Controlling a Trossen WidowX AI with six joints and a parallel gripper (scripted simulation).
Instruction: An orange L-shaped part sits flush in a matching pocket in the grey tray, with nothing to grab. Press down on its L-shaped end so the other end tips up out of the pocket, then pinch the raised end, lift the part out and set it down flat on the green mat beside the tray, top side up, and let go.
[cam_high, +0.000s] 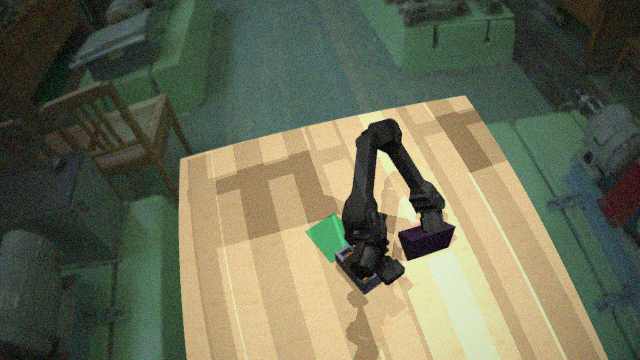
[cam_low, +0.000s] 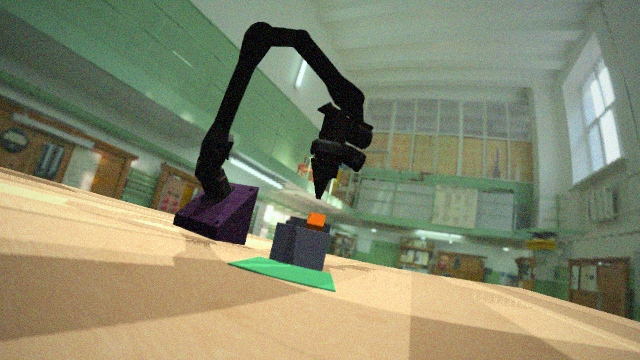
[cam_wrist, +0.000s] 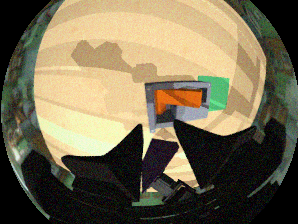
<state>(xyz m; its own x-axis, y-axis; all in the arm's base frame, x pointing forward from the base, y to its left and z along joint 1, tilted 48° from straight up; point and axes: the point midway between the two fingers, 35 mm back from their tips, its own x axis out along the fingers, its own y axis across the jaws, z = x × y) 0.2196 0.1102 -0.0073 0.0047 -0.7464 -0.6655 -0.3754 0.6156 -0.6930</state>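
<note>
My gripper tip is now 1 cm short of the orange L-shaped part, 4 cm to the left of it and 10 cm above it. The rest, counted from my gripper tip: green mat: 8 cm ahead, 21 cm to the right, 16 cm below.
</note>
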